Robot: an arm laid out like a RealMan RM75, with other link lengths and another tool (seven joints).
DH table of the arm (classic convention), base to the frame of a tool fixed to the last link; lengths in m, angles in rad. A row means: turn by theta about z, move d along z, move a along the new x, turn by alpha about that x. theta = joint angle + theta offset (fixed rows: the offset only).
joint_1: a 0; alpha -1.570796; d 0.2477; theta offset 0
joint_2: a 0; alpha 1.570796; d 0; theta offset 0
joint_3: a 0; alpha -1.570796; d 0.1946; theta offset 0
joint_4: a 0; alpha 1.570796; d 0; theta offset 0
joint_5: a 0; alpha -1.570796; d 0.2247; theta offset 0
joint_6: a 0; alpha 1.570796; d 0; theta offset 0
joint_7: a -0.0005; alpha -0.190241; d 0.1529; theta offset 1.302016
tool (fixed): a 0; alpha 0; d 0.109; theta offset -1.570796
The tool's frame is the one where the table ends.
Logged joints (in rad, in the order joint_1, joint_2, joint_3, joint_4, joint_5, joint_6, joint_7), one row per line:
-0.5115 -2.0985 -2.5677 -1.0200 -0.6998 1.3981 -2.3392
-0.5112 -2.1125 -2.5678 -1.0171 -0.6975 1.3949 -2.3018
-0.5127 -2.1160 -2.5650 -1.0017 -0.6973 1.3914 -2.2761
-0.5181 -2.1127 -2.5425 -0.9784 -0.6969 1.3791 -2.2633
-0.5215 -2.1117 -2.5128 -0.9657 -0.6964 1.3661 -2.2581
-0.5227 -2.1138 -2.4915 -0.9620 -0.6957 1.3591 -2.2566
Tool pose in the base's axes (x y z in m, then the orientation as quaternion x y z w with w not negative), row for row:
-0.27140 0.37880 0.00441 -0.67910 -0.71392 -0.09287 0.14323
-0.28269 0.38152 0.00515 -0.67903 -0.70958 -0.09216 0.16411
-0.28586 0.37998 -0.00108 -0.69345 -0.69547 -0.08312 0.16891
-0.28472 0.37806 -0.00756 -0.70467 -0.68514 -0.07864 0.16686
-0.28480 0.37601 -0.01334 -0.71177 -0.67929 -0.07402 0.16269
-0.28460 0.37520 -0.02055 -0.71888 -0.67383 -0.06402 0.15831
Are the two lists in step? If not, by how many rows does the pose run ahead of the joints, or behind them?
The pose runs 2 rows behind the joints: the pose in row i belongs to the joints in row i - 2.
